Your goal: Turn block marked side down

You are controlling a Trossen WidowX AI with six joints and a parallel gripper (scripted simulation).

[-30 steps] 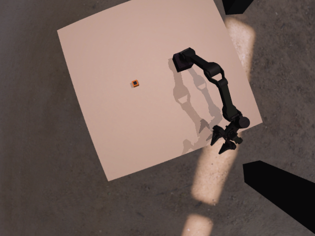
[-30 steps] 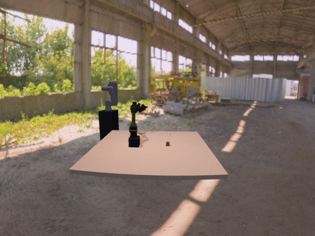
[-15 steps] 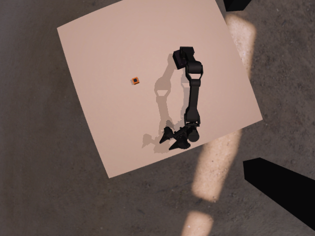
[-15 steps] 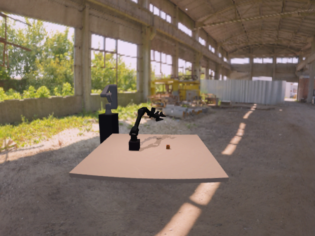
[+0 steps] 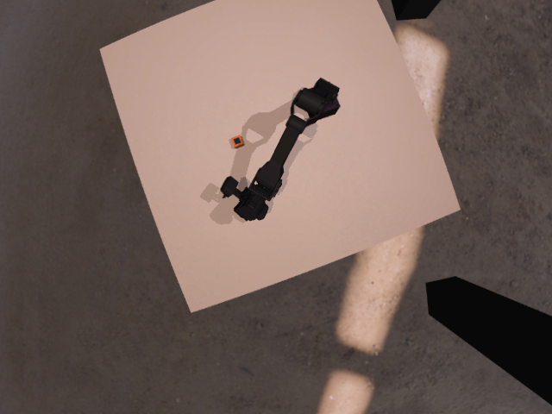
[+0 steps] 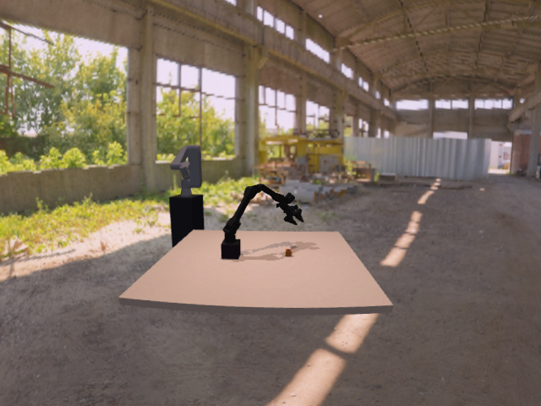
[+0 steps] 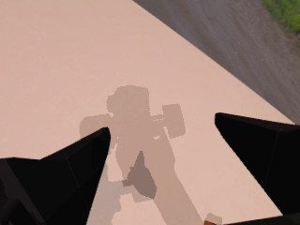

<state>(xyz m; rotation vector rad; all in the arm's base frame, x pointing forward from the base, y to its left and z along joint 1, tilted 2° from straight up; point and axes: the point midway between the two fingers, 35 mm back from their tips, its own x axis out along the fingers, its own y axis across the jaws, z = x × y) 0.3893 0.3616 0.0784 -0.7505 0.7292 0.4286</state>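
Now: the block 260 mm to the right of my gripper tip, 130 mm below it and 40 mm behind it.
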